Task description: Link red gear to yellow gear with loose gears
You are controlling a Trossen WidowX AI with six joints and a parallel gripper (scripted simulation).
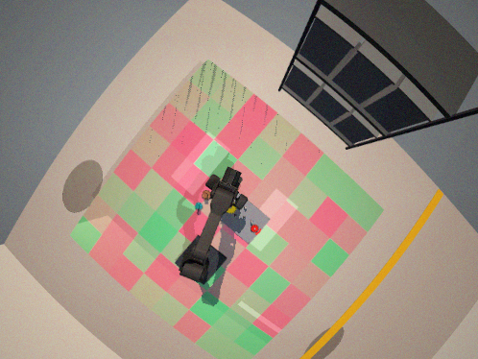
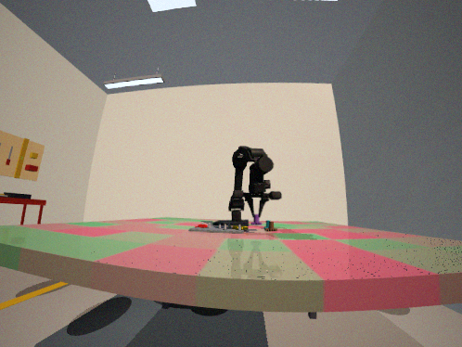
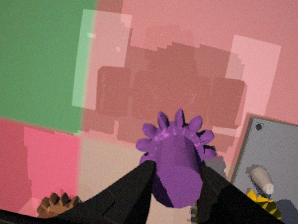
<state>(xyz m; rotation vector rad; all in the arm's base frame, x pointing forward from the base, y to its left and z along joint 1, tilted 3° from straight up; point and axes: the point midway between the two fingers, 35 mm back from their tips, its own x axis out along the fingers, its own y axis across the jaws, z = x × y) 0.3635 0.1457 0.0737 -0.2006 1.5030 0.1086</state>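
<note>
My gripper tip is 230 mm to the left of the red gear, 40 mm past it and 40 mm above it. Also, from my gripper tip: purple gear (10 mm below); then yellow gear (70 mm to the right, 60 mm behind, 40 mm below); then brown gear (100 mm behind, 60 mm to the left, 40 mm below).
</note>
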